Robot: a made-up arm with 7 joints.
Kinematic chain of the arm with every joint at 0, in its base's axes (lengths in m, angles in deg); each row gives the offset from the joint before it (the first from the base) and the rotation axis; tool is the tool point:
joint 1: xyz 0 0 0.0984 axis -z
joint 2: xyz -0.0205 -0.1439 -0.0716 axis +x
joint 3: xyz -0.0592 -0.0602 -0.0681 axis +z
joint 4: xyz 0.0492 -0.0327 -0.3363 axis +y
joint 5: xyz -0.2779 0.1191 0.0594 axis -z
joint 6: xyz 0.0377 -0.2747 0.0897 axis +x
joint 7: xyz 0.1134 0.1 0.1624 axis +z
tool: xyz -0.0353 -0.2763 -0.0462
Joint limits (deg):
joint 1: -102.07..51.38
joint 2: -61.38..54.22
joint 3: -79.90..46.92
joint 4: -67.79..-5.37
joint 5: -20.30..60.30
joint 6: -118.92..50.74
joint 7: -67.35..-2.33
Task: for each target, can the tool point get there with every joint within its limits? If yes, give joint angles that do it. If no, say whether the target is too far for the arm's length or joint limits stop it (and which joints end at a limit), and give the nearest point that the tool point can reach.
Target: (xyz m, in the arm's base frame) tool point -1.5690 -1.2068 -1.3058
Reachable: no: too far | nearest point -0.8022 -0.6170 -0.6011 | short by 1.197 m
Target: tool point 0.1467 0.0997 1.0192
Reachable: no: joint limits stop it (at a limit: joint 1, joint 2, joint 3, joint 4, joint 7) | nearest point 0.5055 0.0045 0.4330 | short by 0.694 m
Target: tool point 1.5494 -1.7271 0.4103
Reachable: no: too far | nearest point 0.7995 -0.8912 0.0517 | short by 1.179 m
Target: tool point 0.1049 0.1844 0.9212
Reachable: no: joint limits stop it (at a limit: joint 1, joint 2, joint 3, joint 4, joint 5, joint 7) | nearest point 0.1608 0.3275 0.3326 | short by 0.608 m
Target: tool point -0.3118 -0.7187 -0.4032
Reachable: yes | joints -9.84 -14.50 7.86 -51.15 8.21 5.89 -40.36
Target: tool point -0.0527 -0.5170 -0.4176
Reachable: yes | joints -73.73 -13.04 -39.37 -33.74 19.96 -39.14 -49.78
